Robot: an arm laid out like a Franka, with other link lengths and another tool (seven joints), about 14 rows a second.
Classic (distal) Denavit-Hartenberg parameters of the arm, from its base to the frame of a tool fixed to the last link. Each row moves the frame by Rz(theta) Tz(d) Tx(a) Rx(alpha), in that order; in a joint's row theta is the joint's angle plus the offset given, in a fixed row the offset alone. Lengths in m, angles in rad.
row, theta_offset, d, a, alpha
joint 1, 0.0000, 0.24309, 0.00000, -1.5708
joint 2, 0.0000, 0.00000, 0.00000, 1.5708
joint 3, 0.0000, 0.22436, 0.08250, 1.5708
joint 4, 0.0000, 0.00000, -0.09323, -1.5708
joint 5, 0.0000, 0.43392, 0.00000, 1.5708
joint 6, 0.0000, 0.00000, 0.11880, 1.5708
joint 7, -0.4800, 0.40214, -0.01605, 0.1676
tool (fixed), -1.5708, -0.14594, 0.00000, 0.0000
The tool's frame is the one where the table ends.
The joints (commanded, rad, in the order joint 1, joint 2, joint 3, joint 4, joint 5, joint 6, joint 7), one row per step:
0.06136 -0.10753 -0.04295 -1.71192 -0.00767 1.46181 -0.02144
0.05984 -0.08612 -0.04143 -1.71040 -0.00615 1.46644 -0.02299
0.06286 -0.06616 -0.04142 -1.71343 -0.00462 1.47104 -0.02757
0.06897 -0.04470 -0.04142 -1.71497 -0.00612 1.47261 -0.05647
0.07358 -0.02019 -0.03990 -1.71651 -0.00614 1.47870 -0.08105
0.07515 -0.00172 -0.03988 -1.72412 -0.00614 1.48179 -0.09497
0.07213 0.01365 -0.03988 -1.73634 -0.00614 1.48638 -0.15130
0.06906 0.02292 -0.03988 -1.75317 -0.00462 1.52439 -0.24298
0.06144 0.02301 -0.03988 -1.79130 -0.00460 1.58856 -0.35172
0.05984 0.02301 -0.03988 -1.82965 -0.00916 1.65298 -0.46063
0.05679 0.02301 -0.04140 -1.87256 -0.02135 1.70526 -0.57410
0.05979 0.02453 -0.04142 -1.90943 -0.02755 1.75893 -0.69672
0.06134 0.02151 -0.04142 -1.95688 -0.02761 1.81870 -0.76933
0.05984 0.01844 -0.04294 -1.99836 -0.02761 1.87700 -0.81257
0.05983 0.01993 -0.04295 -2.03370 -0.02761 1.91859 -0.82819
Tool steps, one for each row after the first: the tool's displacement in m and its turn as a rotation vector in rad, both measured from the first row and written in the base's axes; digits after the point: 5 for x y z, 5 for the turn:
0.00230 0.00048 -0.01117 0.00042 0.01525 0.00147
0.00352 0.00267 -0.02392 0.00148 0.03366 0.00894
0.00472 0.00578 -0.03706 0.00345 0.05524 0.04361
0.00668 0.00936 -0.05175 0.00645 0.07539 0.07388
0.00571 0.01023 -0.06613 0.00836 0.09850 0.08904
0.00484 0.00847 -0.08122 0.01952 0.12194 0.14110
0.01298 0.00758 -0.09369 0.03837 0.11048 0.22809
0.02295 0.00397 -0.10985 0.05646 0.08487 0.32819
0.03234 0.00305 -0.12554 0.06705 0.06025 0.43604
0.03624 -0.00117 -0.14403 0.07284 0.05458 0.54769
0.04173 0.00134 -0.16019 0.08309 0.04314 0.67538
0.04360 0.00388 -0.17829 0.08994 0.02942 0.75085
0.04567 0.00319 -0.19292 0.08978 0.01081 0.79295
0.04357 0.00367 -0.20846 0.09061 0.00646 0.80963

